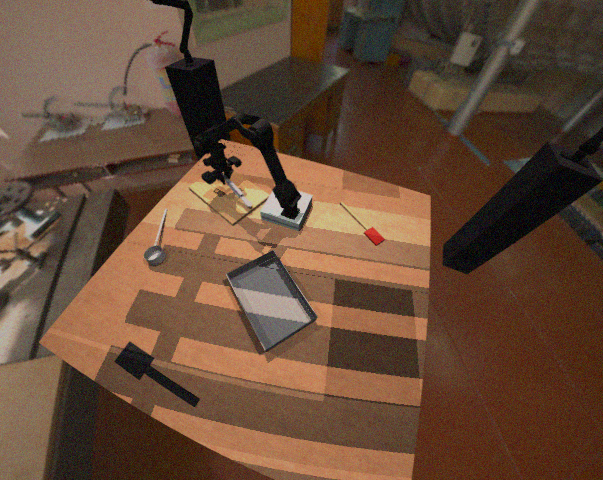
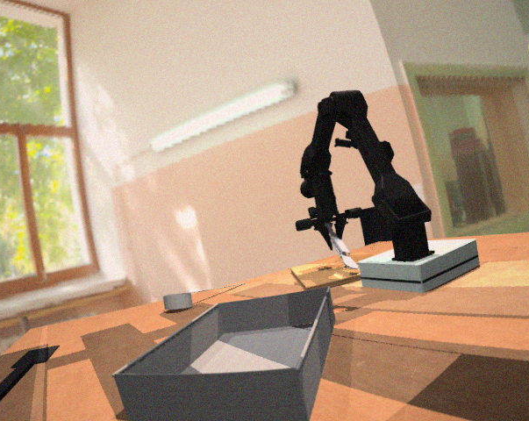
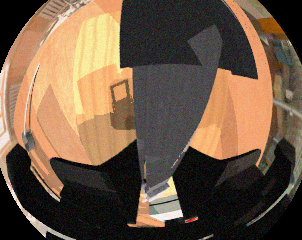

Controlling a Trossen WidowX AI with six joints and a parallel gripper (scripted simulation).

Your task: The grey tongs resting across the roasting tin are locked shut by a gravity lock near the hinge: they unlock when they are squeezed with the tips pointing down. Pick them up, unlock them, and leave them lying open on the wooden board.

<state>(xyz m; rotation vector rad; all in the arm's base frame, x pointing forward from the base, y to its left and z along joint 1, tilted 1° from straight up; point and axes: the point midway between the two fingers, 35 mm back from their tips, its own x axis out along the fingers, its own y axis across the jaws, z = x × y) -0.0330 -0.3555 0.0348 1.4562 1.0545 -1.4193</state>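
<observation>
Right now my gripper tip is 5 cm above the wooden board. Round my gripper tip: black spatula 79 cm ahead, 20 cm to the left, 6 cm below; then grey roasting tin 44 cm to the left, 41 cm ahead, 3 cm below.
</observation>
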